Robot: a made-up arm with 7 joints. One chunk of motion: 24 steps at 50 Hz.
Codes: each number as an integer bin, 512 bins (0 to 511) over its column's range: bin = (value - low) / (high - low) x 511, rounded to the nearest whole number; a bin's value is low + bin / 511 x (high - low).
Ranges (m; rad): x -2..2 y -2..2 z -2..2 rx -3.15..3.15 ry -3.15..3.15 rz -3.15..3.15
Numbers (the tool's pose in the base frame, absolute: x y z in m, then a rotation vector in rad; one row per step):
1: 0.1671 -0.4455 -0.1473 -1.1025 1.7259 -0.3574
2: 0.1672 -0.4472 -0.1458 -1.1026 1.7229 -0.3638
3: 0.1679 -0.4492 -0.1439 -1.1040 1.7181 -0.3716
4: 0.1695 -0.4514 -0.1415 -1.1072 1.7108 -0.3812
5: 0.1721 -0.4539 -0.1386 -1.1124 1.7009 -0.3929
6: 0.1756 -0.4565 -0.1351 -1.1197 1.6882 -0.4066
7: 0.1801 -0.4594 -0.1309 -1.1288 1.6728 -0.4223
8: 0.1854 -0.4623 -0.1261 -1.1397 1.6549 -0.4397
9: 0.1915 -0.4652 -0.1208 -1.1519 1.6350 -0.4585
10: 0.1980 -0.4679 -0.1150 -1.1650 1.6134 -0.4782
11: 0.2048 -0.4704 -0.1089 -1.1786 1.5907 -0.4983
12: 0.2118 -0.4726 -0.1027 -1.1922 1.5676 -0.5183
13: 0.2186 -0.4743 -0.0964 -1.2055 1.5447 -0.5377
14: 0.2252 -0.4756 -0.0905 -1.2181 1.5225 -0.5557
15: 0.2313 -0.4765 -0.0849 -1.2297 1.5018 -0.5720
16: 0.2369 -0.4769 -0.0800 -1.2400 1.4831 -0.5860
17: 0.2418 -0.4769 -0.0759 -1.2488 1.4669 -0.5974
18: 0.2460 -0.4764 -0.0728 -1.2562 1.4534 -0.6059
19: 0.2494 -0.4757 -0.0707 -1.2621 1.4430 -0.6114
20: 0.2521 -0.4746 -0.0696 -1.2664 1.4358 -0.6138
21: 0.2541 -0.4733 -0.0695 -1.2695 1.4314 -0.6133
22: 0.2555 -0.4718 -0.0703 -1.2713 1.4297 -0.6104
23: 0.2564 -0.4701 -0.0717 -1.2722 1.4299 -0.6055
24: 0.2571 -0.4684 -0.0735 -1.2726 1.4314 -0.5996
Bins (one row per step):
1: 277 199 237 166 395 227
2: 277 198 237 166 395 226
3: 277 198 237 166 395 225
4: 277 198 237 166 394 225
5: 277 198 238 165 393 224
6: 278 197 238 165 392 223
7: 279 197 239 164 391 221
8: 279 196 239 163 390 220
9: 280 196 240 162 388 218
10: 281 196 241 161 386 217
11: 282 195 242 160 385 215
12: 283 195 242 159 383 213
13: 283 195 243 158 381 212
14: 284 195 244 157 379 210
15: 285 195 245 156 377 209
16: 286 195 245 155 376 208
17: 286 195 246 154 374 207
18: 287 195 246 154 373 206
19: 287 195 246 153 373 206
20: 288 195 247 153 372 206
21: 288 195 247 153 372 206
22: 288 195 247 152 371 206
23: 288 195 246 152 371 206
24: 288 196 246 152 372 207

